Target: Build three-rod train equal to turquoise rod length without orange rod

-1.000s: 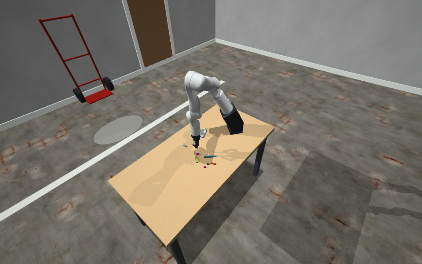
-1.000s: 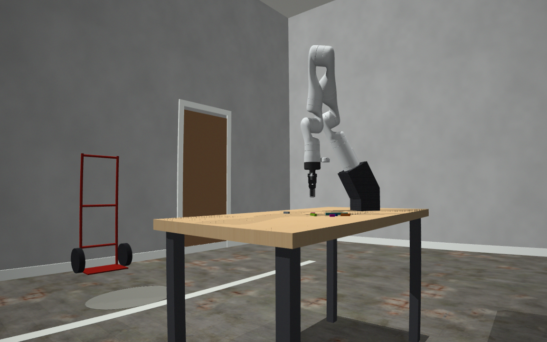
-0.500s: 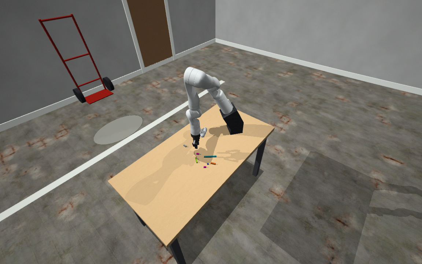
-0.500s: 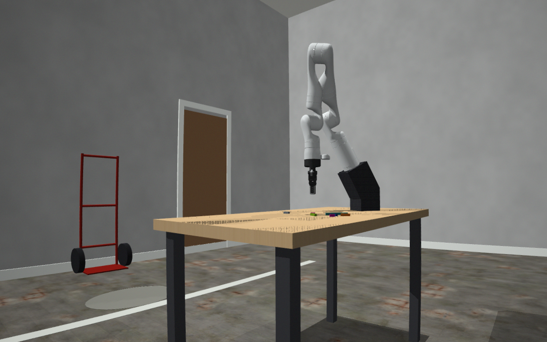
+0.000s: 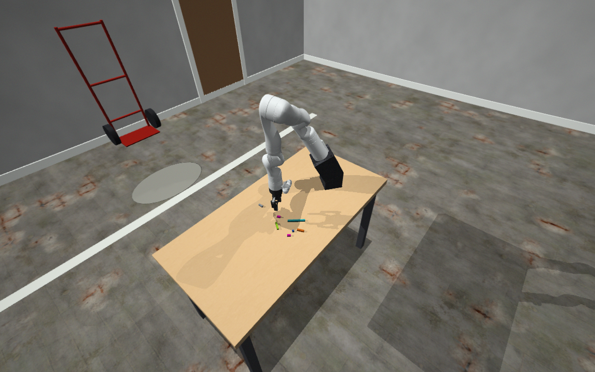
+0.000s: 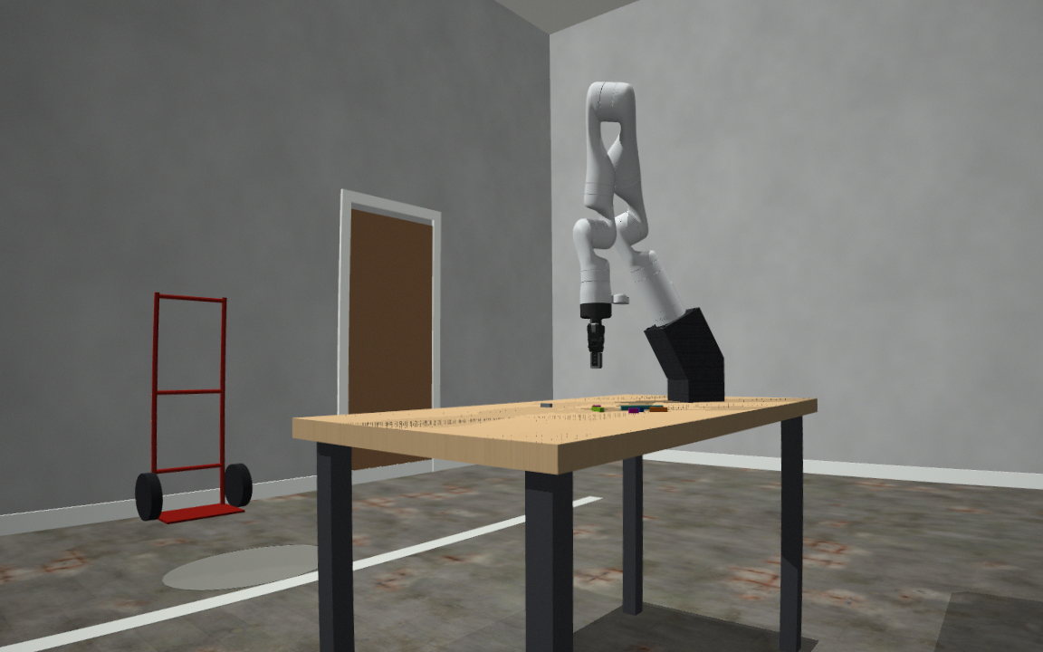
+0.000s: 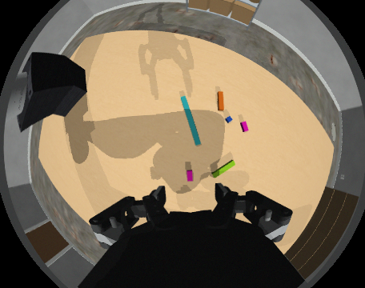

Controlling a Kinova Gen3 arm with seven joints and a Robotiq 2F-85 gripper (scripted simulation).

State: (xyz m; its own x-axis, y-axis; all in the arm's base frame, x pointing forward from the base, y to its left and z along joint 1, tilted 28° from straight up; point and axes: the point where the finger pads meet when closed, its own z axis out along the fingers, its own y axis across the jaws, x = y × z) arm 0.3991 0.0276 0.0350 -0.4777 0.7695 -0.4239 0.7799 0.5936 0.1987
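Now: the grey rod 15 cm to the right of my hand, 11 cm below it and 1 cm ahead of it. Round my hand: turquoise rod 11 cm below, 9 cm to the left, 5 cm behind; then lime rod 11 cm below, 5 cm ahead, 4 cm to the left; then blue rod 13 cm to the left, 11 cm below, 2 cm ahead.
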